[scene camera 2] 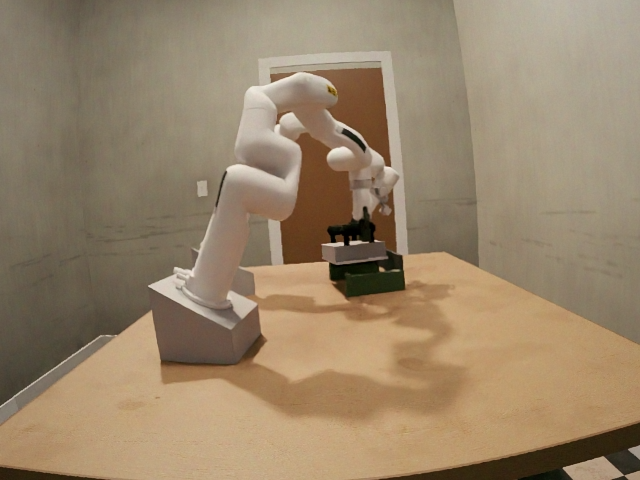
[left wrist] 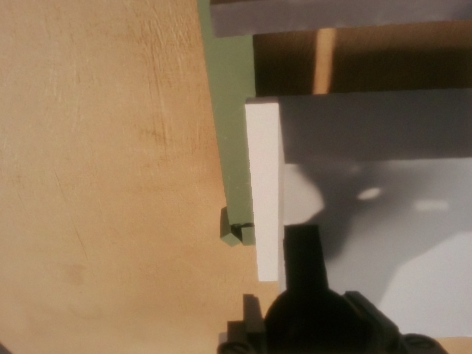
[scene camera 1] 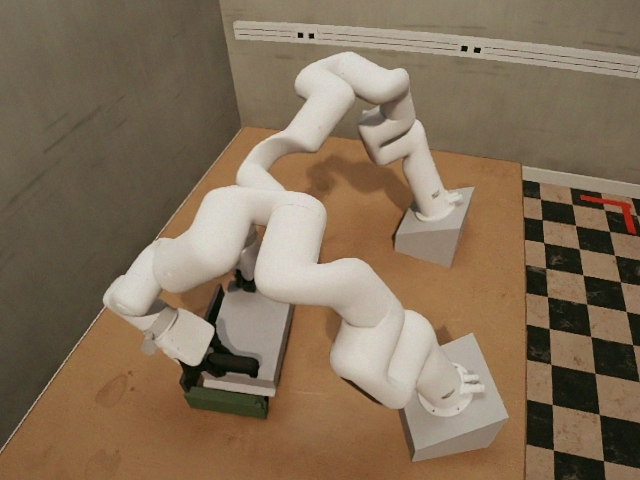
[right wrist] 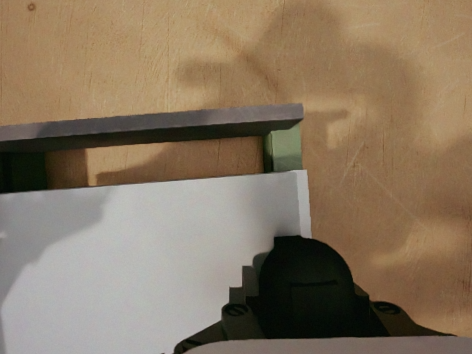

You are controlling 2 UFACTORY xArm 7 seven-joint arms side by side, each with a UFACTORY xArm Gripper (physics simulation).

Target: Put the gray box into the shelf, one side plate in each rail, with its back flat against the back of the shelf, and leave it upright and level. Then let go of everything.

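Places are measured from the left arm's base along level axes (x ahead, y left, z up), in millimetres.
Pixels of known places: left gripper, fingertip midpoint: point(left wrist: 299, 323) point(scene camera 1: 226, 366); right gripper, fingertip midpoint: point(scene camera 2: 364, 241) point(scene camera 1: 252, 284); left arm's base, origin of the base link: point(scene camera 1: 445, 389); right arm's base, origin of the base link: point(scene camera 2: 206, 296) point(scene camera 1: 435, 210).
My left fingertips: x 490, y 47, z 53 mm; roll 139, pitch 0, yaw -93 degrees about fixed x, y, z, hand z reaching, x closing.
Ahead of a thing's pixels: the offset from my left fingertips to its middle. "pt": to the spot under its first point. Level surfaces: height alone.
The gray box {dx -12, dy -126, dz -19 mm} point(scene camera 1: 276, 330) point(scene camera 2: 353, 253) point(left wrist: 430, 285) point(right wrist: 150, 260) is roughly level above the shelf's green rails point(scene camera 1: 227, 401) point(scene camera 2: 375, 282) point(left wrist: 231, 130) point(right wrist: 287, 150), its front part outside their open end. In both wrist views a gap separates it from the shelf's gray back point(scene camera 1: 214, 304) point(scene camera 2: 394, 259) point(left wrist: 350, 17) point(right wrist: 150, 122). Whether its side plates have entered the rails cannot be told. My left gripper point(scene camera 1: 240, 364) point(left wrist: 299, 323) is shut on the box near its lower end in scene camera 1, my right gripper point(scene camera 1: 245, 283) point(right wrist: 287, 291) near the upper end. The far fingertips are hidden.
The shelf stands on the brown table {dz -180 mm} point(scene camera 1: 336, 439) point(scene camera 2: 310, 403). Two gray arm bases {pt dx -510, dy +28, dz -56 mm} point(scene camera 1: 454, 423) {pt dx -452, dy -550, dz -73 mm} point(scene camera 1: 431, 237) stand at the table's right in scene camera 1. The left arm crosses above the box there. A gray wall point(scene camera 1: 103, 103) runs along the table's left edge.
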